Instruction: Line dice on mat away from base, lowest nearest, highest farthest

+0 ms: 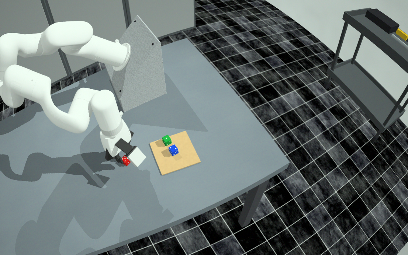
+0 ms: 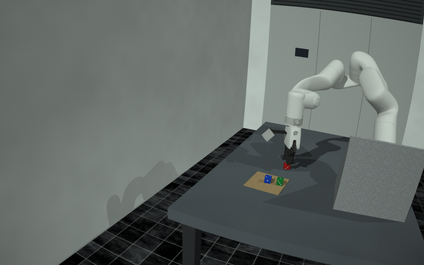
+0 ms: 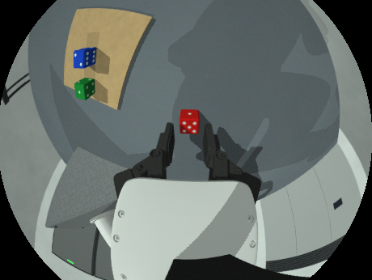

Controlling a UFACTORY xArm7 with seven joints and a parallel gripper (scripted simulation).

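Right now my hand is 40 mm above the red die. The rest, counted from my hand: green die: 170 mm to the left, 40 mm below, 30 mm behind; tan mat: 180 mm to the left, 50 mm below, 20 mm ahead; blue die: 180 mm to the left, 40 mm below, 20 mm ahead.
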